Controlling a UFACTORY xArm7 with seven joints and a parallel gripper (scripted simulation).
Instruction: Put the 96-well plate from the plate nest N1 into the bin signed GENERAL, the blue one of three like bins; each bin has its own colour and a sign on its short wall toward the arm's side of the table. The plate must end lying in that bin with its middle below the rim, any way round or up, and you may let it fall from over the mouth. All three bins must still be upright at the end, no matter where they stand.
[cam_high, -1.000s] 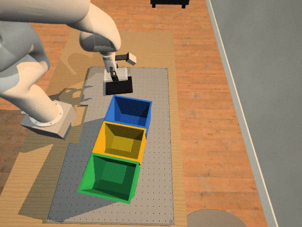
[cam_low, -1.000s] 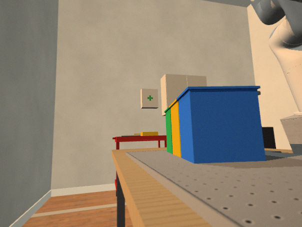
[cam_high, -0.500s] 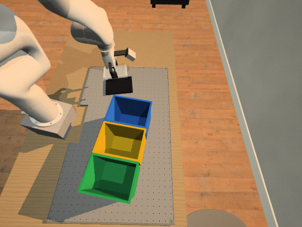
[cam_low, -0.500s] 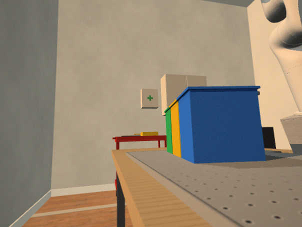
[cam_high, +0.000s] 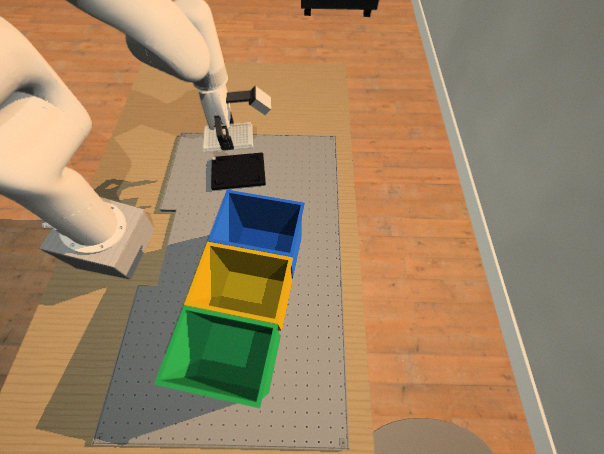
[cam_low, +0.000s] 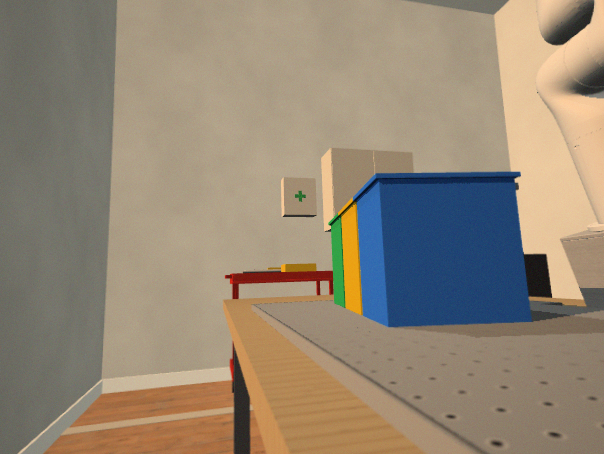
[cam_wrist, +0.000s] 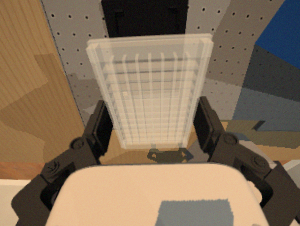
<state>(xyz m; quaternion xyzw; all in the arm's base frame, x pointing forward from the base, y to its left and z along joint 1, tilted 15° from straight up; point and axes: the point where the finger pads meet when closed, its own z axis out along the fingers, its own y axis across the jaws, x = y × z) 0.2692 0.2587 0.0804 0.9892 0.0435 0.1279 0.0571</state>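
Right now the blue bin is 90 mm ahead of my hand, 270 mm to the right of it and 70 mm below it. From my hand the other things lie so: yellow bin 60 mm ahead, 400 mm to the right, 70 mm below; 96-well plate 10 mm below; black plate nest 150 mm below.
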